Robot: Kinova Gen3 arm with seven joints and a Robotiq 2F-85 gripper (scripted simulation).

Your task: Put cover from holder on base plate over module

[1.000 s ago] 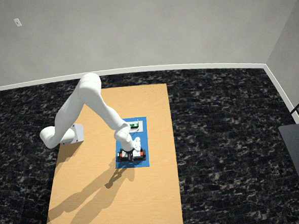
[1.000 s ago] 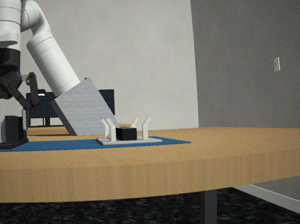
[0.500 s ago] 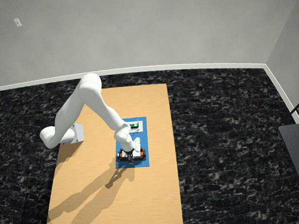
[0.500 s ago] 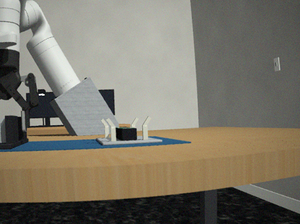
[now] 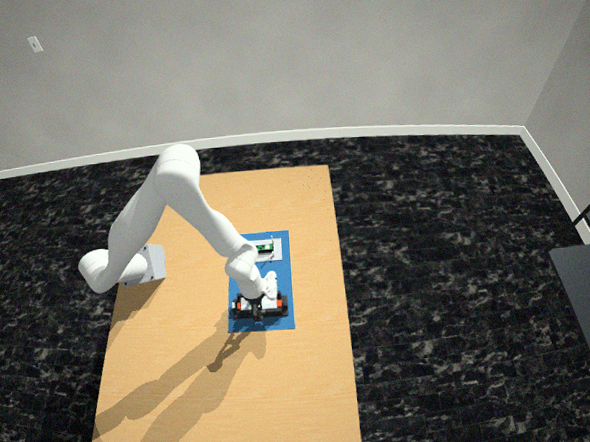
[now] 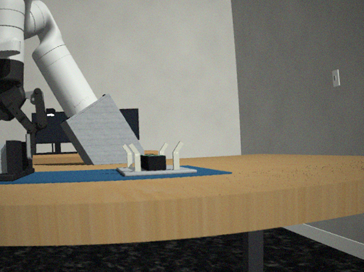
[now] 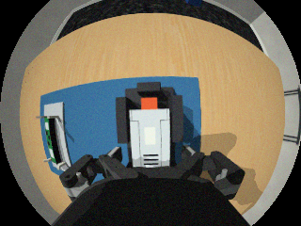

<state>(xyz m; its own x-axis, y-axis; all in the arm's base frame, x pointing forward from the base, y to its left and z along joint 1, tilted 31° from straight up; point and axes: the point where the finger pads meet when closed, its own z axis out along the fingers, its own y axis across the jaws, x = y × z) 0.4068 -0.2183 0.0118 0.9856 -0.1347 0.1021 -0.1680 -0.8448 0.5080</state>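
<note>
My hand is right at the cover.
</note>
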